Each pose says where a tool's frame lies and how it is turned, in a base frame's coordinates. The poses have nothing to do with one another.
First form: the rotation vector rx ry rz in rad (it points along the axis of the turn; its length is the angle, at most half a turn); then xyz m.
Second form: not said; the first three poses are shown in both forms.
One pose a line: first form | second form
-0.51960 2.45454 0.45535 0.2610 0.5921 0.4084 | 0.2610 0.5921 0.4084 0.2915 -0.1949 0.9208 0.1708
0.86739 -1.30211 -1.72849 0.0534 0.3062 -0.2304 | 0.0534 0.3062 -0.2304 0.3941 0.3419 -0.5133 -0.6814
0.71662 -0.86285 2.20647 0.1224 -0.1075 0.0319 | 0.1224 -0.1075 0.0319 0.3271 0.2736 -0.3294 0.8424
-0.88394 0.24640 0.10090 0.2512 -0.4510 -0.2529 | 0.2512 -0.4510 -0.2529 0.8953 -0.4264 0.1189 0.0487
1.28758 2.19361 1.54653 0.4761 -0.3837 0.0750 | 0.4761 -0.3837 0.0750 0.0823 0.4311 0.7344 0.5178
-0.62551 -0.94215 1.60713 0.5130 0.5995 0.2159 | 0.5130 0.5995 0.2159 0.5549 -0.2648 -0.3989 0.6804
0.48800 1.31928 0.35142 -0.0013 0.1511 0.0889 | -0.0013 0.1511 0.0889 0.7485 0.2232 0.6034 0.1607
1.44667 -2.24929 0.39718 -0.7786 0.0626 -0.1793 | -0.7786 0.0626 -0.1793 0.2172 0.5223 -0.8121 0.1434
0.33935 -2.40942 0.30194 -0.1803 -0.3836 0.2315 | -0.1803 -0.3836 0.2315 0.3381 0.1303 -0.9248 0.1159
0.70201 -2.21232 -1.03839 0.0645 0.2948 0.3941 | 0.0645 0.2948 0.3941 0.2950 0.2638 -0.8313 -0.3902
